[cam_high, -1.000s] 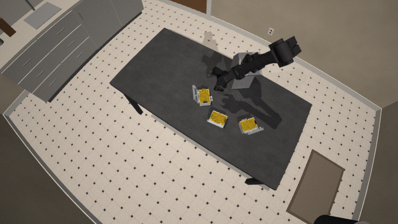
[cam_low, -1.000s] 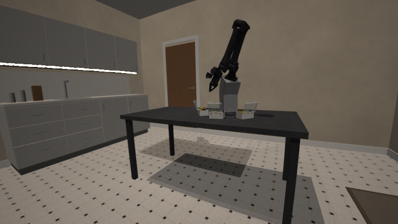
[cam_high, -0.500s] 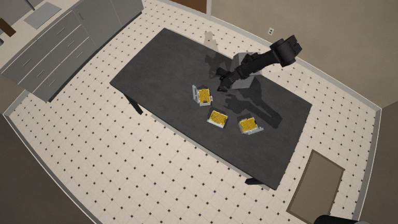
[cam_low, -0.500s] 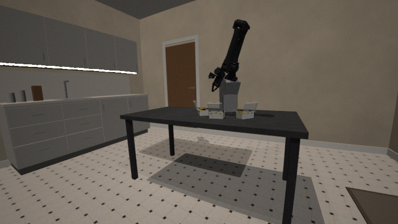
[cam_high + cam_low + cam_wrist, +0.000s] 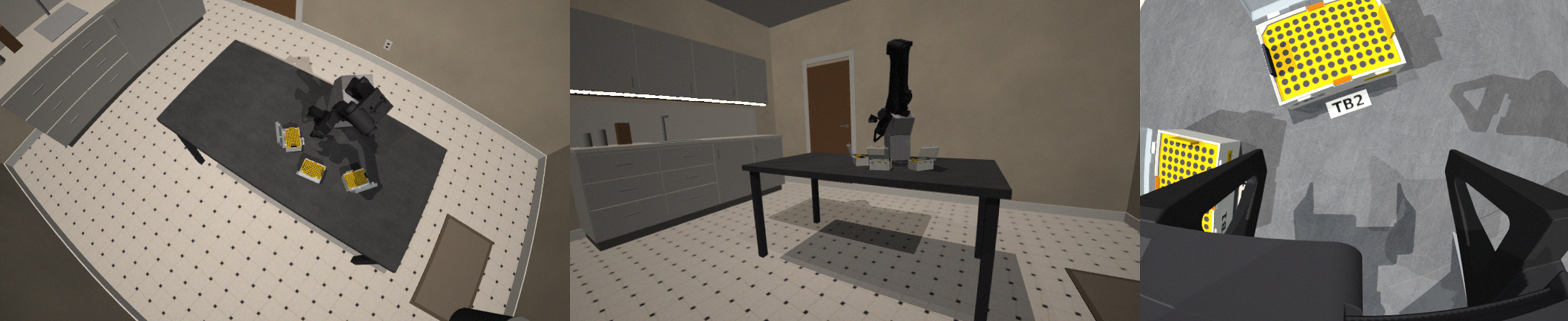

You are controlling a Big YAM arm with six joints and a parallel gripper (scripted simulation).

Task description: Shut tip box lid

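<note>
The lid is 13 cm to the right of my hand, 10 cm ahead of it and 7 cm below it. Round my hand: tip box: 34 cm to the left, 10 cm below, 6 cm ahead.
</note>
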